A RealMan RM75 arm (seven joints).
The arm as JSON. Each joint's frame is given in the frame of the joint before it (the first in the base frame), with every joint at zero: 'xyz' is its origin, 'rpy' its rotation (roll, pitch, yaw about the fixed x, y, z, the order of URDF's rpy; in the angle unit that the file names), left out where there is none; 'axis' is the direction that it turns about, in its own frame. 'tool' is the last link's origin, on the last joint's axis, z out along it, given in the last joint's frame.
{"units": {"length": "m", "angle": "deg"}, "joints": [
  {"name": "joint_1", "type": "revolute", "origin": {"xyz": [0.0, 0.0, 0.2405]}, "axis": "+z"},
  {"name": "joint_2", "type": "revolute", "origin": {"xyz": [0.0, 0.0, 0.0], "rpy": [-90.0, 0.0, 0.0]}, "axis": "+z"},
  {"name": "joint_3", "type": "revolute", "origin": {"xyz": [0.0, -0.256, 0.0], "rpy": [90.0, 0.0, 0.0]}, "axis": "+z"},
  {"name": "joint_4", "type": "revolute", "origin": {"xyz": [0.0, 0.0, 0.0], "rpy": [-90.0, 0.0, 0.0]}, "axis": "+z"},
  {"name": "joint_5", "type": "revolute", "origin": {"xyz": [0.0, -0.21, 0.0], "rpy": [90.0, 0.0, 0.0]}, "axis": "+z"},
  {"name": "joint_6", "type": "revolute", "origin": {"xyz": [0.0, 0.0, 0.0], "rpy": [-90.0, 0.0, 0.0]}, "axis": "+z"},
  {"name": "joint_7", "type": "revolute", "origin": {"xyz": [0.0, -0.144, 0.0], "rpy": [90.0, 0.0, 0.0]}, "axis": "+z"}
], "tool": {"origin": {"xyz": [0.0, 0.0, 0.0]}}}
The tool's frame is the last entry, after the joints.
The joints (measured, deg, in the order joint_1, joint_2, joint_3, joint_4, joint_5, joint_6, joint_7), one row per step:
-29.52 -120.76 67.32 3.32 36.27 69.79 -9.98
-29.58 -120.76 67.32 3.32 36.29 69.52 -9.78
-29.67 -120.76 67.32 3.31 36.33 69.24 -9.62
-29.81 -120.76 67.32 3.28 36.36 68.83 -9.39
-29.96 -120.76 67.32 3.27 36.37 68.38 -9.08
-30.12 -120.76 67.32 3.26 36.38 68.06 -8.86
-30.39 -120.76 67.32 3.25 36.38 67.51 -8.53
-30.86 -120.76 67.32 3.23 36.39 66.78 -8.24
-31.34 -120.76 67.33 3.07 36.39 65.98 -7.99
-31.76 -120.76 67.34 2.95 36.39 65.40 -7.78
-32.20 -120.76 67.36 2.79 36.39 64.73 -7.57
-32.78 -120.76 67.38 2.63 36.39 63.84 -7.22
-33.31 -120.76 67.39 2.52 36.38 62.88 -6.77
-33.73 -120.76 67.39 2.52 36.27 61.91 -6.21
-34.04 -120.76 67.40 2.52 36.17 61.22 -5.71
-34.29 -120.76 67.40 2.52 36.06 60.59 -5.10
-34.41 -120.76 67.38 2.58 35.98 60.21 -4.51
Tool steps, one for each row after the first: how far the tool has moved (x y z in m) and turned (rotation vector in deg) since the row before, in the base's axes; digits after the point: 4 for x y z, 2 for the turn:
-0.0002 0.0004 -0.0003 -0.03 0.30 0.09
-0.0001 0.0005 -0.0004 -0.06 0.28 0.08
-0.0002 0.0008 -0.0005 -0.08 0.39 0.14
-0.0002 0.0009 -0.0005 -0.05 0.47 0.13
0.0002 0.0009 -0.0004 -0.04 0.34 0.04
0.0003 0.0016 -0.0006 -0.06 0.53 0.09
0.0011 0.0027 -0.0008 -0.14 0.58 0.06
0.0006 0.0023 -0.0012 -0.25 0.57 0.23
0.0009 0.0020 -0.0009 -0.18 0.44 0.09
0.0007 0.0020 -0.0011 -0.23 0.48 0.17
0.0010 0.0027 -0.0013 -0.25 0.71 0.16
0.0007 0.0027 -0.0012 -0.20 0.83 0.20
0.0003 0.0025 -0.0007 -0.03 0.88 0.24
0.0003 0.0019 -0.0004 0.01 0.71 0.12
0.0000 0.0016 -0.0003 0.06 0.77 0.09
0.0000 0.0010 0.0000 0.15 0.65 -0.03

